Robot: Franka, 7 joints.
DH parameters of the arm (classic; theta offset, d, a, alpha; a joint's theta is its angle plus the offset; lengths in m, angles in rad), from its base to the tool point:
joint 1: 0 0.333 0 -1.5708
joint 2: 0 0 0 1.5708
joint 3: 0 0.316 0.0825 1.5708
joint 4: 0 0 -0.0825 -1.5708
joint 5: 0 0.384 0 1.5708
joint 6: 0 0 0.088 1.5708
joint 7: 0 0.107 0 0
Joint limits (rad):
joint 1: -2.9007..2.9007
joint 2: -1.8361..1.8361
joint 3: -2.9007..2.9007
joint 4: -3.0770..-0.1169
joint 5: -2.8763..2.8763
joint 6: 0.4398..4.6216
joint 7: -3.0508..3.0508
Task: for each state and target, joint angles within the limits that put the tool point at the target. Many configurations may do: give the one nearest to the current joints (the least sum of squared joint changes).
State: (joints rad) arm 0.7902 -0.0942 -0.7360 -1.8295 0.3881 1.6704 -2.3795
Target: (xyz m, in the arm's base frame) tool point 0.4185 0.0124 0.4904
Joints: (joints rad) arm 0.7253 -0.3449 -0.7371 -2.1580 0.3443 1.4114 -2.3795
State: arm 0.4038 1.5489 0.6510 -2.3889 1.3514 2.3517 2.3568
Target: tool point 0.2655 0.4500 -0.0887
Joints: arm 0.2591 1.3707 0.6337 -1.7914 1.3609 2.4001 2.3568
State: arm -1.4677 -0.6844 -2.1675 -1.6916 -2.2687 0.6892 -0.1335
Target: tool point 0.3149 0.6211 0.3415
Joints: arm -2.1995 -0.8751 -2.6531 -1.4451 -2.2675 0.8332 -0.1335
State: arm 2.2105 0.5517 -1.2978 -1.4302 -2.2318 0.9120 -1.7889
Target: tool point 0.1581 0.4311 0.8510
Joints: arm 2.3145 0.4588 -1.3979 -1.3370 -2.1978 0.7088 -1.7889
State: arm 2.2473 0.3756 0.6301 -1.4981 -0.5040 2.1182 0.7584
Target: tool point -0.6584 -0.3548 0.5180
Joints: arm 2.9007 0.7692 1.0845 -1.3189 -0.5039 2.3914 0.7584
